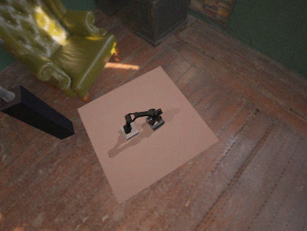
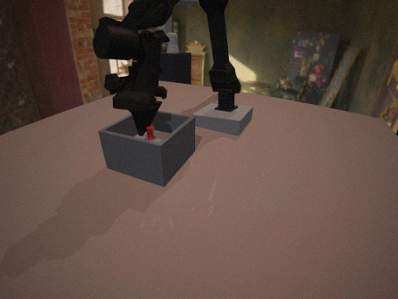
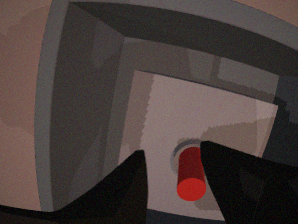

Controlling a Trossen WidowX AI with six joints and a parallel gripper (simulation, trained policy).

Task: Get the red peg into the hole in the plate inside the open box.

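Now: gripper tip 20 mm past the red peg, 10 mm to the right of it and 30 mm above it. Also, from my gripper tip: grey box 20 mm behind, 10 mm to the left, 50 mm below; then pale plate 20 mm behind, 10 mm to the left, 30 mm below.
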